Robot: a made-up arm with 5 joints. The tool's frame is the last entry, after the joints. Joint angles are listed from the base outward.
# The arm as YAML. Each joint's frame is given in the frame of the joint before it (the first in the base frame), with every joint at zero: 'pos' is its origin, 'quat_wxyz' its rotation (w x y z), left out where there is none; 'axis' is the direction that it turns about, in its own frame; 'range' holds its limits. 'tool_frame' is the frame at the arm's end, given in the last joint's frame.
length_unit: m
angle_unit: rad
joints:
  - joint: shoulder
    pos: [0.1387, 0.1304, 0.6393]
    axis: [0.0, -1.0, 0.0]
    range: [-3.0, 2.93]
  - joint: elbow
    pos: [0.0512, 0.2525, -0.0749]
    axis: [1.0, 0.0, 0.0]
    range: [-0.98, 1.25]
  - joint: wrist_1
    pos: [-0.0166, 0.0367, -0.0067]
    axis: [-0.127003, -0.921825, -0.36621]
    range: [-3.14, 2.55]
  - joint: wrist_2
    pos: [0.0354, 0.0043, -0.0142]
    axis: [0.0, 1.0, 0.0]
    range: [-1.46, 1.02]
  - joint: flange
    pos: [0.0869, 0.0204, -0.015]
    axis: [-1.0, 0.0, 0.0]
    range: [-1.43, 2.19]
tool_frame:
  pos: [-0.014, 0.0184, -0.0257]
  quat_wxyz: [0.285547, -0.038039, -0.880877, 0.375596]
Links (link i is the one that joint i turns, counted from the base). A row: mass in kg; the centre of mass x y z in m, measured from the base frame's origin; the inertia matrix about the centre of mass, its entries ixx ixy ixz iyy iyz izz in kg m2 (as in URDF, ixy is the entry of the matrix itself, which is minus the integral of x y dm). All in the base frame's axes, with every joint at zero. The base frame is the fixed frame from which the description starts. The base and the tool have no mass.
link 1: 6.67; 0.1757 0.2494 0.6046; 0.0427 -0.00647 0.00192 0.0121 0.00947 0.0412
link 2: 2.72; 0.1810 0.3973 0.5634; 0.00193 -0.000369 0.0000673 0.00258 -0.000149 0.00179
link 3: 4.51; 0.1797 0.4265 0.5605; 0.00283 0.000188 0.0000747 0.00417 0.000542 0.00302
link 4: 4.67; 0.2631 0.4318 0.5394; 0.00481 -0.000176 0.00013 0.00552 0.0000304 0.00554
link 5: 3.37; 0.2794 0.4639 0.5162; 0.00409 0 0 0.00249 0 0.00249
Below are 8 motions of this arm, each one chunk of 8 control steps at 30 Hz.
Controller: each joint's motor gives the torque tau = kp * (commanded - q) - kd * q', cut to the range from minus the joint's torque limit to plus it. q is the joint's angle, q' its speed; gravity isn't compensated. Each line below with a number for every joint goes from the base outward.
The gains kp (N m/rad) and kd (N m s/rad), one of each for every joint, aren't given. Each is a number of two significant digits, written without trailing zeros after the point. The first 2 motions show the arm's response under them.
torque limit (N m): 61 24 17 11 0.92
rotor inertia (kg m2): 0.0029 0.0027 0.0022 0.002 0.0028
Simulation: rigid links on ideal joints. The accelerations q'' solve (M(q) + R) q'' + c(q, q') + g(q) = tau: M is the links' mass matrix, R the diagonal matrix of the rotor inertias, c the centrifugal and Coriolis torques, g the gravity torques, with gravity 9.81 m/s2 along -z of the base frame. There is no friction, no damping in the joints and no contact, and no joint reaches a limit. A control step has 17 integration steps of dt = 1/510 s. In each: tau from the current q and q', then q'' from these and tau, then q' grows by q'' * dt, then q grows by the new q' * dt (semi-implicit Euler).
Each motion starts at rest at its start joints. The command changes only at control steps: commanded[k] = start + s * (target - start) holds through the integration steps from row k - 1 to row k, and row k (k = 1, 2, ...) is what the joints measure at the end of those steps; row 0 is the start. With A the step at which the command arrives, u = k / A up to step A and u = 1 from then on. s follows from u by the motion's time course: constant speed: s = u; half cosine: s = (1 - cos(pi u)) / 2; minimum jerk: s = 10 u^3 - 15 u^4 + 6 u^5; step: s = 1 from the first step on.
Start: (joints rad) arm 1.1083 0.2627 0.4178 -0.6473 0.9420
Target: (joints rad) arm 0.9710 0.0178 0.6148 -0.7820 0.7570
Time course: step
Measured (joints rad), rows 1 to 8:
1: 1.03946 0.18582 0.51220 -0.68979 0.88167
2: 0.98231 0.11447 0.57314 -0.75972 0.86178
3: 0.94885 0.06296 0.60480 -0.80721 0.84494
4: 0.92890 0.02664 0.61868 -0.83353 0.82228
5: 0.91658 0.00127 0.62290 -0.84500 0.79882
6: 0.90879 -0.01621 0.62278 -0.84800 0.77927
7: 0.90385 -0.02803 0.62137 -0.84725 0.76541
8: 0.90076 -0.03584 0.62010 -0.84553 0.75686
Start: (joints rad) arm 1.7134 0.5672 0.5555 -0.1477 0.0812
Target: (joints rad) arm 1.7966 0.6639 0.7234 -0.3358 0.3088
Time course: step
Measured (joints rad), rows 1 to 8:
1: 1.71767 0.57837 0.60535 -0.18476 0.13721
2: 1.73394 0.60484 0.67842 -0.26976 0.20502
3: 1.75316 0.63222 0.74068 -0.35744 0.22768
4: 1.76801 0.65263 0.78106 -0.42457 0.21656
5: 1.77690 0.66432 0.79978 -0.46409 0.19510
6: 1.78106 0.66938 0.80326 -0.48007 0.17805
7: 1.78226 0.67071 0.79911 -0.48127 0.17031
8: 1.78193 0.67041 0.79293 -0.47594 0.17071
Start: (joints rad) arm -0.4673 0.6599 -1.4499 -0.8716 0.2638
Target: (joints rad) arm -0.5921 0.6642 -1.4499 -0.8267 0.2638
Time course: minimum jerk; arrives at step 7
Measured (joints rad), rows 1 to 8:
1: -0.47082 0.63096 -1.43760 -0.87449 0.26031
2: -0.48007 0.58503 -1.42357 -0.87266 0.29086
3: -0.49639 0.54485 -1.41633 -0.86267 0.34308
4: -0.51896 0.51465 -1.41423 -0.84788 0.39202
5: -0.54368 0.49338 -1.41504 -0.83197 0.42604
6: -0.56509 0.47907 -1.41737 -0.81786 0.44428
7: -0.57954 0.47026 -1.41973 -0.80798 0.45062
8: -0.58774 0.46631 -1.42030 -0.80380 0.44969

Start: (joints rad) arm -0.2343 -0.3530 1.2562 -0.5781 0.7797
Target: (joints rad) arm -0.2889 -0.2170 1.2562 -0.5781 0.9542
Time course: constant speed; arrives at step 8
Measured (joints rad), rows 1 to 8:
1: -0.24653 -0.37149 1.24382 -0.57492 0.78916
2: -0.26254 -0.39610 1.22486 -0.56501 0.78312
3: -0.27614 -0.41051 1.21029 -0.55363 0.76909
4: -0.28702 -0.41408 1.20179 -0.54457 0.76282
5: -0.29586 -0.40938 1.19802 -0.53876 0.76928
6: -0.30340 -0.39903 1.19706 -0.53551 0.78637
7: -0.31023 -0.38507 1.19730 -0.53366 0.80994
8: -0.31675 -0.36892 1.19777 -0.53229 0.83644

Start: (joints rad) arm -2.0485 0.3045 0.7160 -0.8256 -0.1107
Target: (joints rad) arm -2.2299 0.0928 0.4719 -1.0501 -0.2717
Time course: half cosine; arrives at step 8
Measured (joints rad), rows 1 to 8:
1: -2.03078 0.30943 0.70181 -0.80473 -0.09759
2: -2.02276 0.31480 0.67886 -0.78924 -0.07318
3: -2.02893 0.30873 0.64821 -0.79488 -0.05569
4: -2.04591 0.29068 0.61039 -0.81770 -0.05541
5: -2.06971 0.26396 0.56854 -0.84994 -0.07087
6: -2.09604 0.23317 0.52774 -0.88402 -0.09523
7: -2.12052 0.20330 0.49387 -0.91372 -0.12113
8: -2.13912 0.17909 0.47214 -0.93438 -0.14275

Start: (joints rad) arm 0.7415 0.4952 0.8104 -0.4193 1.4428
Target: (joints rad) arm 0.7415 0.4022 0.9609 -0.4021 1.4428
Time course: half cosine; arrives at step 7
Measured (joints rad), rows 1 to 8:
1: 0.71893 0.48777 0.81833 -0.42501 1.45293
2: 0.69812 0.47674 0.82832 -0.41937 1.48989
3: 0.68444 0.46310 0.84508 -0.40873 1.52116
4: 0.67622 0.44725 0.86984 -0.40005 1.53872
5: 0.67204 0.43071 0.89922 -0.39643 1.54724
6: 0.67064 0.41546 0.92747 -0.39837 1.55273
7: 0.67091 0.40351 0.94857 -0.40474 1.55857
8: 0.67176 0.39517 0.96077 -0.41165 1.56431

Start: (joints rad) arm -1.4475 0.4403 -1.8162 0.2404 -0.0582
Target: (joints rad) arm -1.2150 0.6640 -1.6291 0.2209 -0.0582
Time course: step
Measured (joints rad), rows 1 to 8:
1: -1.36399 0.49042 -1.74813 0.28324 -0.05633
2: -1.28426 0.53078 -1.65400 0.22377 -0.04467
3: -1.22850 0.54466 -1.57427 0.14484 -0.07243
4: -1.19282 0.54872 -1.52549 0.08686 -0.12185
5: -1.17297 0.55310 -1.50655 0.05918 -0.16710
6: -1.16428 0.55915 -1.50776 0.05616 -0.19465
7: -1.16212 0.56502 -1.51815 0.06710 -0.20272
8: -1.16284 0.56943 -1.52969 0.08220 -0.19676

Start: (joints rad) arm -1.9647 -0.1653 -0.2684 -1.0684 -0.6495
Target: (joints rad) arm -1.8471 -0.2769 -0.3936 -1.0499 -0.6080
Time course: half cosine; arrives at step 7
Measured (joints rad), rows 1 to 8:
1: -1.94002 -0.16045 -0.27005 -1.04734 -0.63684
2: -1.90741 -0.15301 -0.27179 -1.03351 -0.60600
3: -1.87664 -0.15238 -0.28170 -1.03040 -0.58229
4: -1.84792 -0.16036 -0.30043 -1.02856 -0.56876
5: -1.82185 -0.17523 -0.32362 -1.02436 -0.55913
6: -1.80003 -0.19318 -0.34531 -1.01809 -0.54859
7: -1.78454 -0.20978 -0.36021 -1.01149 -0.53623
8: -1.77519 -0.22268 -0.36797 -1.00680 -0.52460

